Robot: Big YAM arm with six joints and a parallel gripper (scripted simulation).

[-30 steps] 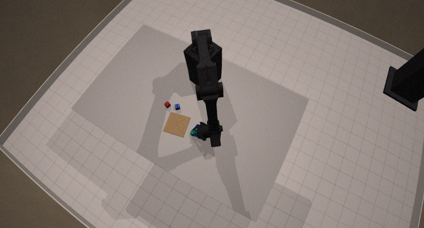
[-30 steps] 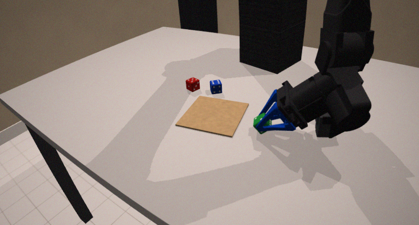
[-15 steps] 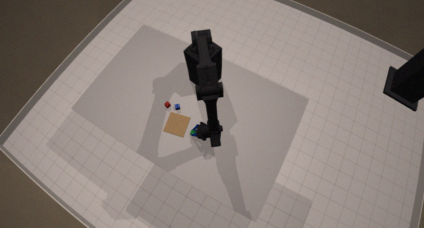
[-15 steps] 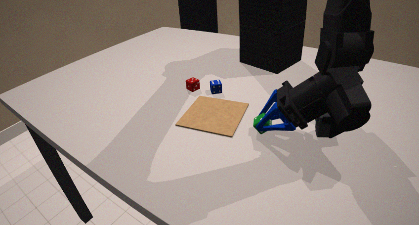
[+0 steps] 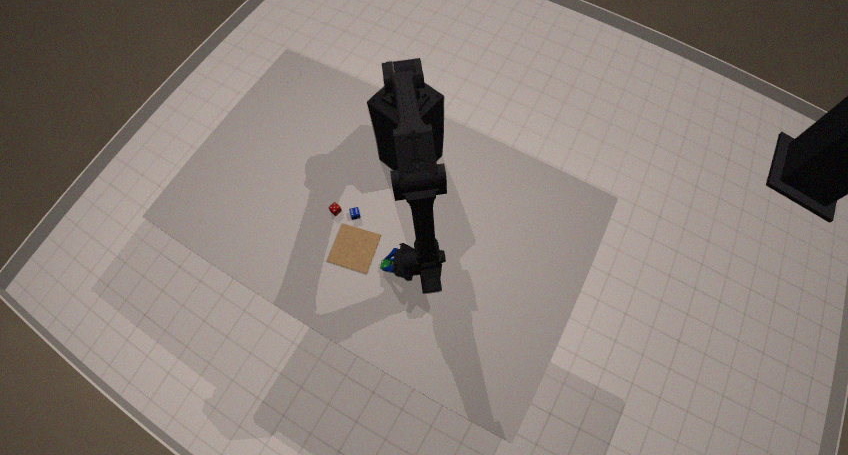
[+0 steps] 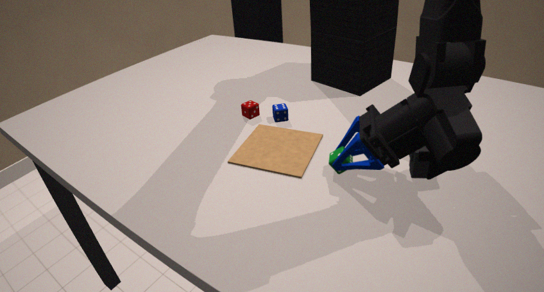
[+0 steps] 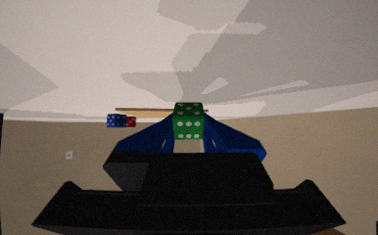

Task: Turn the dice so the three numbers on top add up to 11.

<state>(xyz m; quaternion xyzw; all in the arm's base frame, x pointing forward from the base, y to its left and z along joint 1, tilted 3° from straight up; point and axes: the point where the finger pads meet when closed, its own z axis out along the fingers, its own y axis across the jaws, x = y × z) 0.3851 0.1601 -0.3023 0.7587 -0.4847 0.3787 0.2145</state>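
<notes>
The green die is right at my hand. Round my hand: tan mat (13 cm to the right, 2 cm below, 1 cm ahead); then red die (26 cm to the right, 7 cm behind, 1 cm below); then blue die (19 cm to the right, 9 cm behind, 1 cm below).
</notes>
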